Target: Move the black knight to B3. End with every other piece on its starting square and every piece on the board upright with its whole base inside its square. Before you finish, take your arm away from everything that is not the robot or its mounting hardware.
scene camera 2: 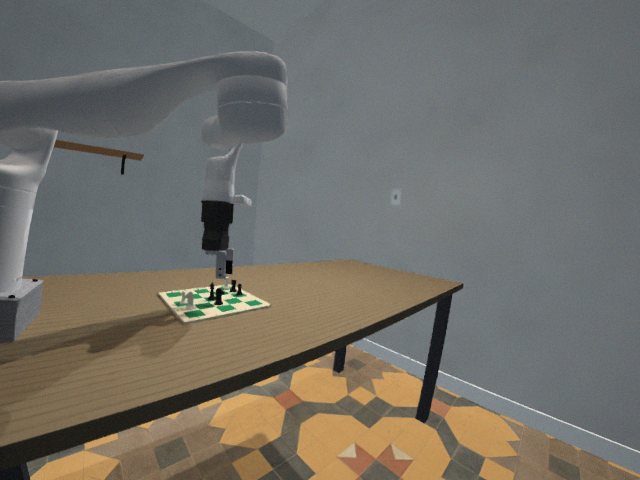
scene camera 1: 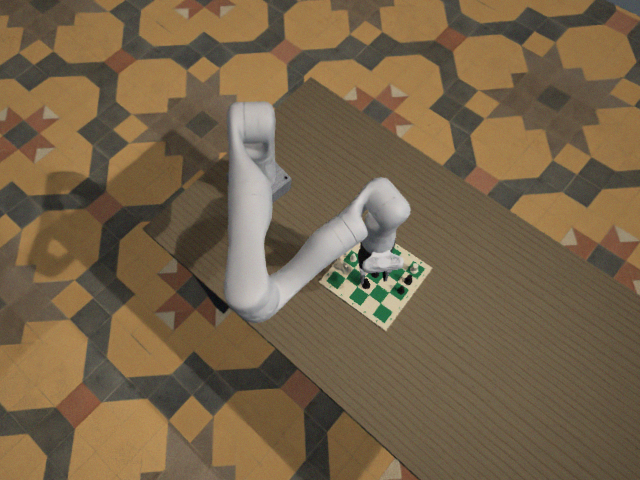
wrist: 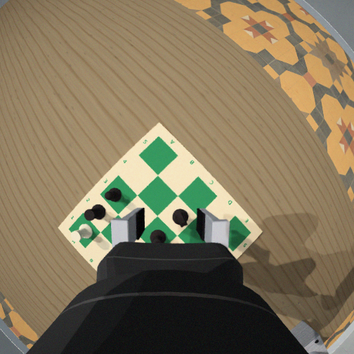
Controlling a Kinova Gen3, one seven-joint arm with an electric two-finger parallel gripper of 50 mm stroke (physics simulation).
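Places are measured from the arm's base along level axes (x ahead, y left, z up), in millimetres.
Pixels of known places: gripper, fingertip midpoint: [scene camera 2: 224,275] [scene camera 1: 373,278].
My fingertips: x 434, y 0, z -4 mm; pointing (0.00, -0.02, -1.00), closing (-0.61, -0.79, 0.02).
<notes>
Behind a point stands the place of what it marks.
The black knight [scene camera 1: 366,283] @(z -46, x 421, y -8 mm) [scene camera 2: 219,297] @(z -55, x 419, y -9 mm) [wrist: 180,217] stands upright on C4 of the green and cream board [scene camera 1: 386,325] @(z -72, x 530, y -48 mm) [scene camera 2: 183,319] @(z -72, x 322, y -73 mm) [wrist: 159,128]. B3 [wrist: 137,215] is a cream square partly behind the left finger in the wrist view; no piece shows on its visible part. My gripper [scene camera 1: 374,279] @(z -4, x 434, y 1 mm) [scene camera 2: 224,273] @(z -4, x 434, y 1 mm) [wrist: 170,219] is open and empty, above the board and higher than the piece tops. In the wrist view the knight lies between the fingers, nearer the right one. A taller black piece [scene camera 2: 211,291] @(z -51, x 412, y 33 mm) [wrist: 158,237] stands on C3, beside the knight. The gripper body hides the board's lower part in the wrist view.
Black pieces stand on A3 [scene camera 1: 401,290] @(z -51, x 498, y 43 mm) [wrist: 113,194] and A2 [scene camera 1: 408,279] @(z -41, x 493, y 75 mm) [wrist: 95,212], and a white piece [scene camera 1: 414,268] @(z -41, x 483, y 110 mm) [wrist: 82,231] on A1. More white pieces [scene camera 1: 353,256] [scene camera 2: 189,300] stand on the board's robot side. The board lies on a wooden table [scene camera 1: 465,330] @(z -79, x 681, y 86 mm) [scene camera 2: 310,294] @(z -78, x 703, y -13 mm).
</notes>
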